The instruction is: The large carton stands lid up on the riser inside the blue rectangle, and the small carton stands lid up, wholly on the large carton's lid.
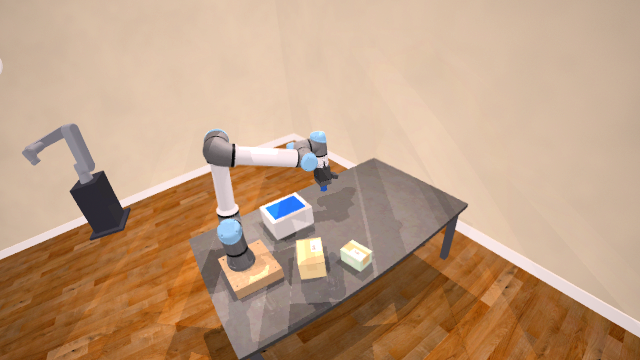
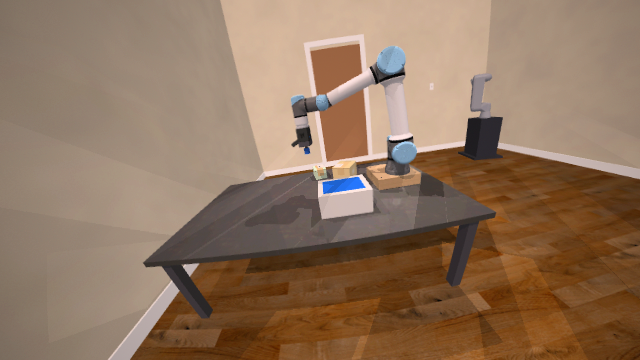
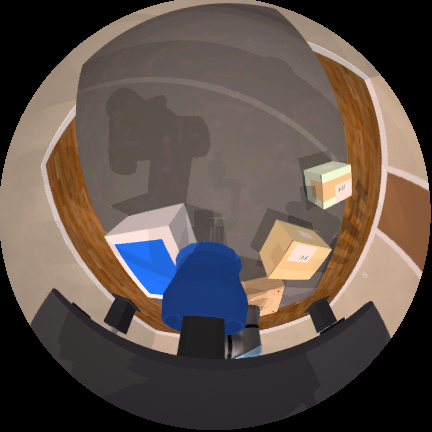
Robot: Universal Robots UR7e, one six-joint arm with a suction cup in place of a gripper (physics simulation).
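Note:
The large tan carton (image 1: 311, 257) (image 2: 345, 170) (image 3: 295, 250) rests on the table with a taped, labelled face up, beside the arm's base. The small pale green and orange carton (image 1: 356, 255) (image 2: 320, 172) (image 3: 328, 185) rests apart from it near the table edge, its labelled face up. The white riser (image 1: 290, 226) (image 2: 346, 205) (image 3: 145, 222) carries the blue rectangle (image 1: 285, 207) (image 2: 344, 185) (image 3: 145, 260) on its top, with no carton on it. My suction gripper (image 1: 324, 188) (image 2: 307, 150) (image 3: 207, 285) is open and holds nothing. Its blue cup hangs above the table, to the side of the riser and away from both cartons.
The dark table (image 1: 400, 200) (image 2: 225, 220) bears all these things. My arm's wooden base block (image 1: 255, 280) (image 2: 392, 182) (image 3: 265, 297) stands beside the large carton and the riser. A black pedestal (image 1: 97, 202) (image 2: 483, 137) with a grey arm stands on the floor away from the table.

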